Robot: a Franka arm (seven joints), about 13 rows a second.
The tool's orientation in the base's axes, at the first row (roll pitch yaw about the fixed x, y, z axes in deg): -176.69 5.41 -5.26
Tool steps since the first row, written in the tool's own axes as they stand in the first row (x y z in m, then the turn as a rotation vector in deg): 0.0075 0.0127 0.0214 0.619 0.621 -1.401; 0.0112 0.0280 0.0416 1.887 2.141 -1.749; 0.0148 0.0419 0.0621 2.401 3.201 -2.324; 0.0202 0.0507 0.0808 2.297 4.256 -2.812; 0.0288 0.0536 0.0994 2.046 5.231 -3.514; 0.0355 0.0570 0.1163 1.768 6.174 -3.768; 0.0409 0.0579 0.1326 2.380 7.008 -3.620; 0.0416 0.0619 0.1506 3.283 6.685 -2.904; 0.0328 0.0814 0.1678 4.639 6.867 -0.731
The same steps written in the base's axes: 0.0043 -0.0119 -0.0227 0.677 -0.766 1.298; 0.0047 -0.0261 -0.0440 1.818 -2.415 1.437; 0.0051 -0.0389 -0.0655 2.275 -3.553 1.899; 0.0080 -0.0469 -0.0851 2.113 -4.624 2.334; 0.0146 -0.0493 -0.1046 1.832 -5.617 2.999; 0.0194 -0.0522 -0.1222 1.487 -6.545 3.223; 0.0232 -0.0525 -0.1390 2.000 -7.420 2.971; 0.0219 -0.0553 -0.1572 2.863 -7.134 2.192; 0.0098 -0.0728 -0.1745 3.998 -7.295 -0.106
